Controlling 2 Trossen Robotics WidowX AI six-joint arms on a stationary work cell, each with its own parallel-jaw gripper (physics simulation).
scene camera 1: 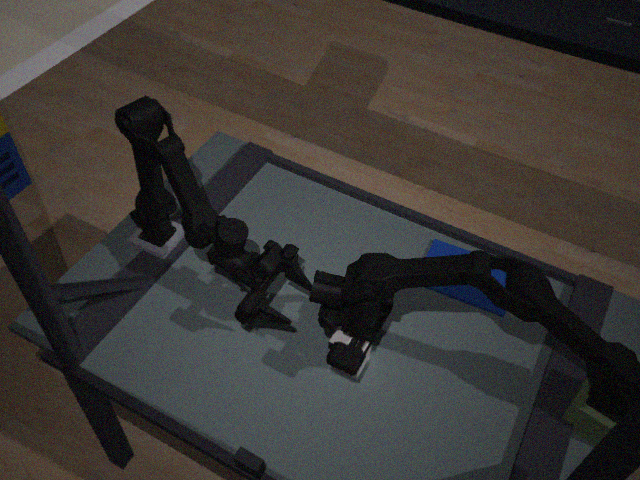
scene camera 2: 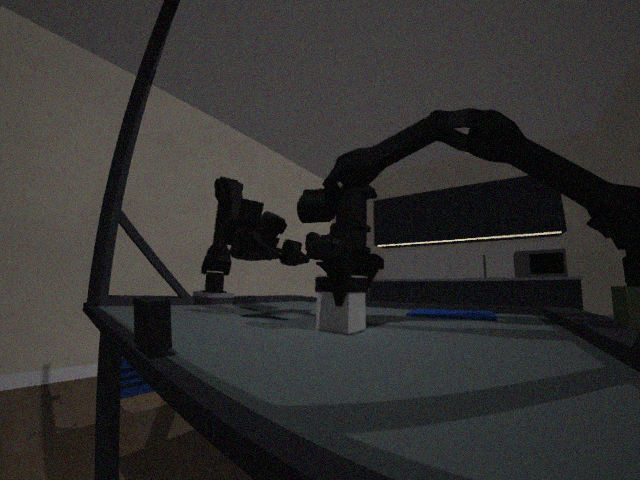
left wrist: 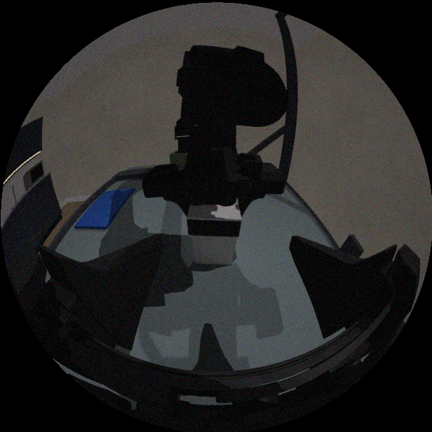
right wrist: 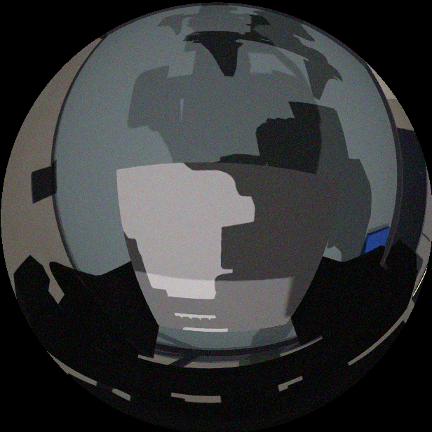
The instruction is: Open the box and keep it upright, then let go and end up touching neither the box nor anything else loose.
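Seen in the pictures: left gripper, fingertip midpoint: (scene camera 1: pixel 302 306) (scene camera 2: pixel 294 258); right gripper, fingertip midpoint: (scene camera 2: pixel 348 305); left arm's base, link origin: (scene camera 1: pixel 158 233) (scene camera 2: pixel 213 292); right arm's base, link origin: (scene camera 1: pixel 608 401).
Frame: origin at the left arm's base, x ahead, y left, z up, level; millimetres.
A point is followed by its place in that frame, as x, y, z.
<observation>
The small whitish-grey box (scene camera 1: pixel 338 337) (scene camera 2: pixel 354 312) (left wrist: pixel 215 249) (right wrist: pixel 175 215) is upright at mid-table, its base on or very near the top. A dark band runs round it below its top; no opening shows in the top face. My right gripper (scene camera 1: pixel 356 343) {555, -81, 10} (scene camera 2: pixel 343 294) {555, -81, 10} (right wrist: pixel 220 245) points down from above and is shut on the box, a finger on each of two opposite sides; in scene camera 1 the far finger is hidden. My left gripper (scene camera 1: pixel 303 310) {429, -83, 97} (left wrist: pixel 229 242) is open and empty, above the table to the left of the box, its fingers facing the box without touching it.
A flat blue panel (scene camera 1: pixel 442 250) {613, 300, -26} (scene camera 2: pixel 449 314) {690, 204, -26} (left wrist: pixel 100 212) (right wrist: pixel 376 241) lies near the far edge, behind the right arm. A green block (scene camera 1: pixel 589 423) {998, -11, 19} (scene camera 2: pixel 625 304) {960, 8, 18} is by the right arm's base. A black block (scene camera 1: pixel 250 461) {479, -371, 22} (scene camera 2: pixel 153 326) {498, -373, -2} is on the table's near edge, and a frame post (scene camera 1: pixel 31 273) {56, -344, 273} rises at the left.
</observation>
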